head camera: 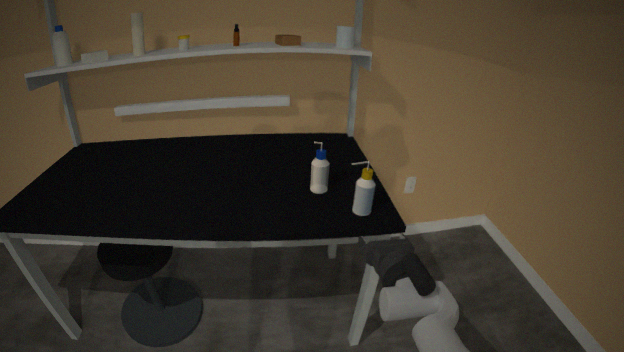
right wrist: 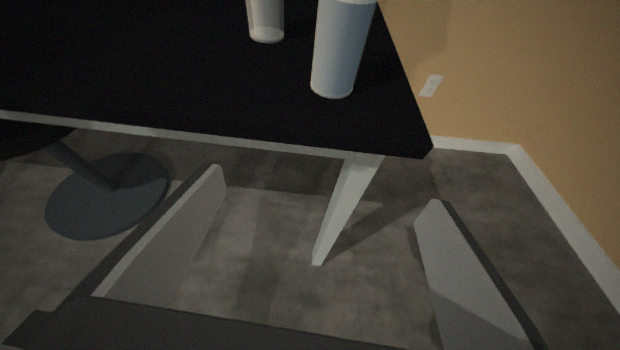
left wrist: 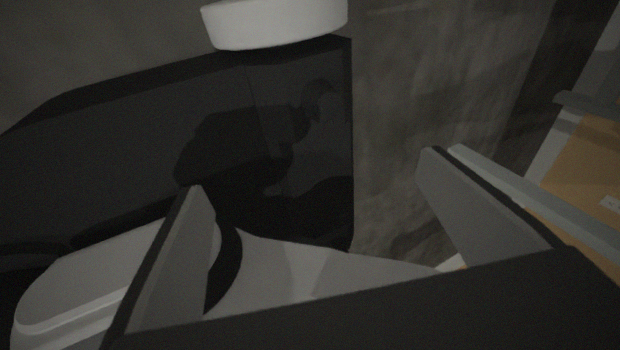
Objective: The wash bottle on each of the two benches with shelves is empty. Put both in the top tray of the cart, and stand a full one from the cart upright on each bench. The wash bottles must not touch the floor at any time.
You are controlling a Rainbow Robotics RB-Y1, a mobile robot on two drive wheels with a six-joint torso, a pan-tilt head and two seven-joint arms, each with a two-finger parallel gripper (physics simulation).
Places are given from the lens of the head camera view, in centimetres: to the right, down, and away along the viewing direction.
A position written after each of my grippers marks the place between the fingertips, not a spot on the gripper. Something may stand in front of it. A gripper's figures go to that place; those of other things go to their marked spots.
my right gripper [head camera: 381, 238]: 17, 16, 76
blue-capped wash bottle [head camera: 320, 165]: 3, -3, 102
